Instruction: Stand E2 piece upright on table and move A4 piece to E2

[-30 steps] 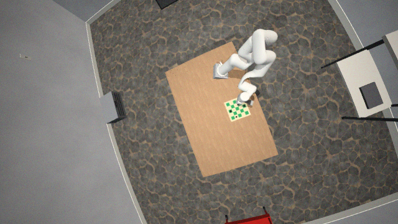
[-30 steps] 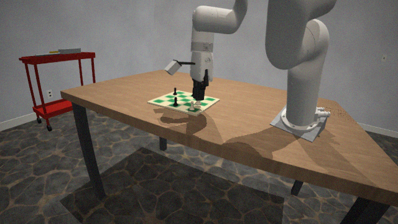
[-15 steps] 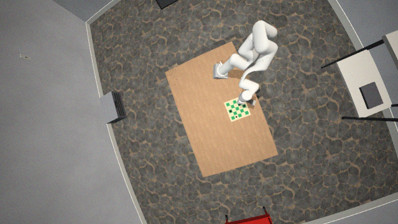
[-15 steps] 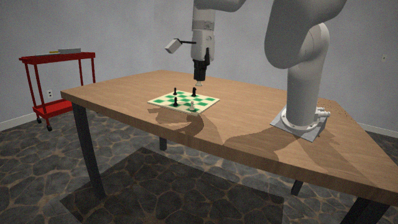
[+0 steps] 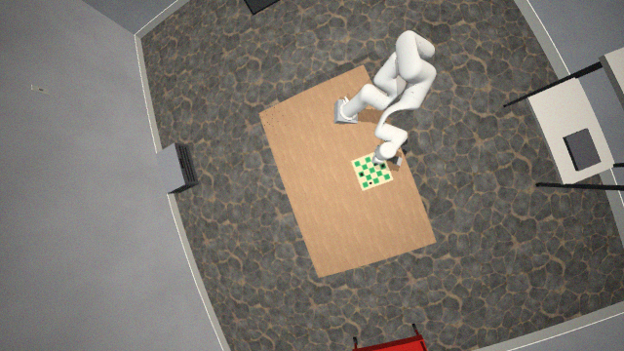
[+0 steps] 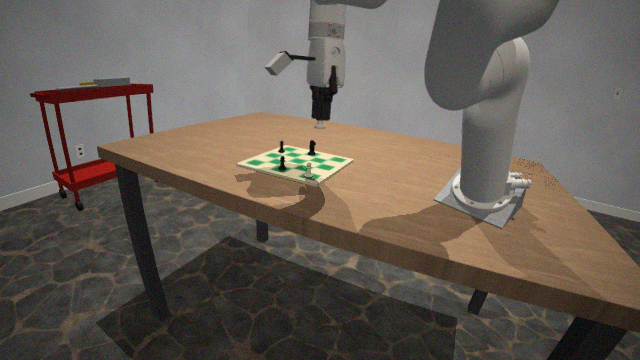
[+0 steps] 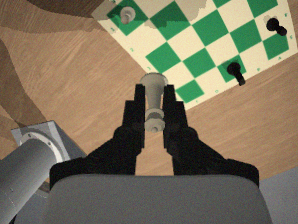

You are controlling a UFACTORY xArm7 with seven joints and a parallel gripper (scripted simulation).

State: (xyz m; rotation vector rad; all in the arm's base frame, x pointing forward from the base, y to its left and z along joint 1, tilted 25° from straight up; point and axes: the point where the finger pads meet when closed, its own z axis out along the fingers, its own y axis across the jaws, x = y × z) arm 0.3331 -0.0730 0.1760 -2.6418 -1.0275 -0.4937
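My gripper is now 120 mm to the left of the black piece, 120 mm above it and 60 mm short of it. The rest, counted from my hand: white pawn: 130 mm below, 50 mm to the left; cream chessboard: 140 mm below, 70 mm ahead, 40 mm to the right; white piece: 10 mm below.
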